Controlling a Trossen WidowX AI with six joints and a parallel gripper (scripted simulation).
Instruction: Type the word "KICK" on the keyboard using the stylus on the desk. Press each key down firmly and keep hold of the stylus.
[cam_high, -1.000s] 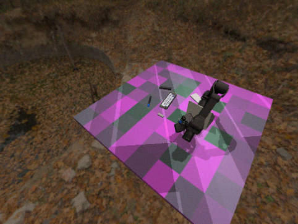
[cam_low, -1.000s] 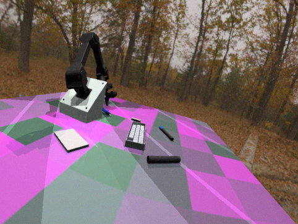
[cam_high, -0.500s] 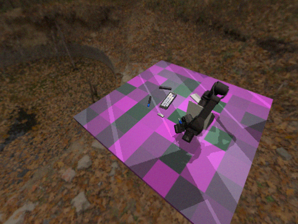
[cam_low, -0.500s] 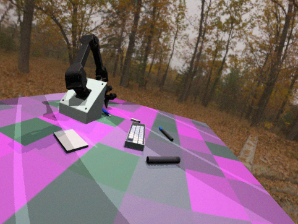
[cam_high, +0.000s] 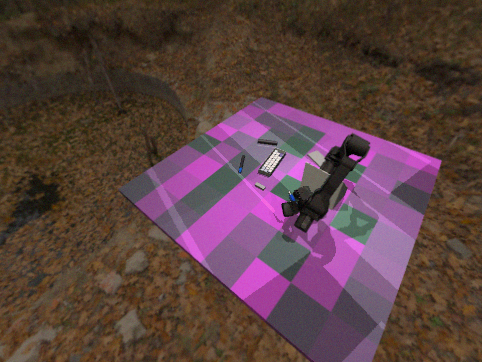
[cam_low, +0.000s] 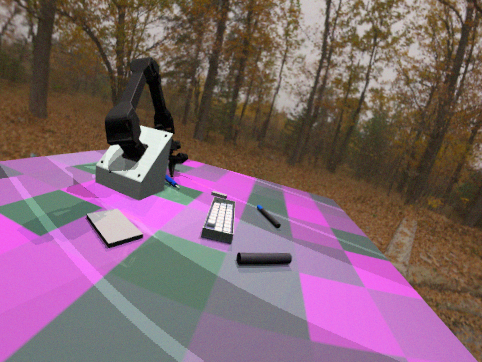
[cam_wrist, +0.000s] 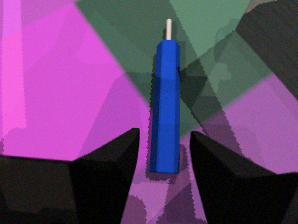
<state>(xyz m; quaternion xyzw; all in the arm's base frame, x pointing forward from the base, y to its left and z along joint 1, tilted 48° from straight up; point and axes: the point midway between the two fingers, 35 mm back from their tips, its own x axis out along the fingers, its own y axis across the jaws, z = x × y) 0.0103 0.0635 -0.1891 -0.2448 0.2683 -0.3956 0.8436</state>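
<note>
Right now the blue stylus is 50 mm ahead of my gripper tip, 30 mm to the right of it and 10 mm below it. Also, from my gripper tip: grey block (210 mm ahead, 20 mm to the left, 10 mm below); then flat tile (380 mm to the right, 110 mm ahead, 10 mm below); then blue pen (390 mm ahead, 20 mm to the right, 10 mm below).
</note>
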